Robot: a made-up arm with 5 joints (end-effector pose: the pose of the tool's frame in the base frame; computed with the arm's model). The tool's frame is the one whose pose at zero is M.
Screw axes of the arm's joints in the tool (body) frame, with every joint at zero. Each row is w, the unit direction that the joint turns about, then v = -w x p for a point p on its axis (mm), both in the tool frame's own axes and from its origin. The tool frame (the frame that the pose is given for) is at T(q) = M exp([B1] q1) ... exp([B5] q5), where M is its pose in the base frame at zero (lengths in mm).
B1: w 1 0 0 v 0 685.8 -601.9
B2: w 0 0 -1 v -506 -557.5 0
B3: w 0 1 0 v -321.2 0 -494.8
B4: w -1 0 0 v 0 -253.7 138.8
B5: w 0 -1 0 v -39.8 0 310
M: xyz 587.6 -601.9 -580.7 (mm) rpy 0 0 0 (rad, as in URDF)
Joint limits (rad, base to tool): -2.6..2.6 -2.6..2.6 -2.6..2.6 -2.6..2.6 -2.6..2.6
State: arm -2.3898 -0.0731 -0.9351 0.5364 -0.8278
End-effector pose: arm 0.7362 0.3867 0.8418 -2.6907 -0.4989 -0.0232
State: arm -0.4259 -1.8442 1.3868 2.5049 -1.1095
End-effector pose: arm 0.4363 0.3040 -0.7277 2.1567 1.4537 -0.7640
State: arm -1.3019 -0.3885 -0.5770 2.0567 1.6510
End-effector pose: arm 0.2669 -0.3317 0.3394 1.5806 0.5046 -1.9872
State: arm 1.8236 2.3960 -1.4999 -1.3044 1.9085
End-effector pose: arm -0.4332 0.3223 0.1958 -1.1534 -1.4675 -1.6641
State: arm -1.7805 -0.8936 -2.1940 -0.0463 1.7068
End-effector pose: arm 0.4595 -0.1601 0.5171 1.5429 -1.8784 1.5986
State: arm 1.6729 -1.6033 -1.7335 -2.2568 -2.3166
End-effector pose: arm -0.1112 0.4081 -0.0627 -1.4002 -2.3207 1.2873
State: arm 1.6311 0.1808 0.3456 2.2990 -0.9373
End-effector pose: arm 0.4705 0.1918 -0.7350 -0.7668 0.9260 0.0700
